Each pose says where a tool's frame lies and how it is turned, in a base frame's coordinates. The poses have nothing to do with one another.
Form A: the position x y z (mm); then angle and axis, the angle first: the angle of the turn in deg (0 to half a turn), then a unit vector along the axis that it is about.
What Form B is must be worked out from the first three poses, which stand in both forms.
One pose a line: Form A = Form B
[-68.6 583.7 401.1 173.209 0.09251 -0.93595 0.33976] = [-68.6 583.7 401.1 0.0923 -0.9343 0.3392 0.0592]
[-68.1 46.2 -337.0 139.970 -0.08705 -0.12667 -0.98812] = [-68.1 46.2 -337.0 -0.0818 -0.1190 -0.9284 0.3423]
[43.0 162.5 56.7 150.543 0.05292 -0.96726 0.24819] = [43.0 162.5 56.7 0.0512 -0.9355 0.2400 0.2542]
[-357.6 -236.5 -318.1 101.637 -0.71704 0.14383 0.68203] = [-357.6 -236.5 -318.1 -0.5558 0.1115 0.5287 0.6318]
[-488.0 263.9 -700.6 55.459 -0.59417 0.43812 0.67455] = [-488.0 263.9 -700.6 -0.2765 0.2039 0.3139 0.8852]
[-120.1 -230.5 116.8 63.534 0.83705 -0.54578 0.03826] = [-120.1 -230.5 116.8 0.4407 -0.2873 0.0201 0.8502]
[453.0 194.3 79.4 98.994 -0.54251 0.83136 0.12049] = [453.0 194.3 79.4 -0.4125 0.6321 0.0916 0.6495]
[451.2 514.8 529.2 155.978 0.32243 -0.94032 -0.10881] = [451.2 514.8 529.2 0.3154 -0.9197 -0.1064 0.2081]
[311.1 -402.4 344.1 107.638 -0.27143 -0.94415 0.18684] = [311.1 -402.4 344.1 -0.2191 -0.7621 0.1508 0.5903]
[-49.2 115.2 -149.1 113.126 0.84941 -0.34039 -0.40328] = [-49.2 115.2 -149.1 0.7088 -0.2841 -0.3365 0.5510]
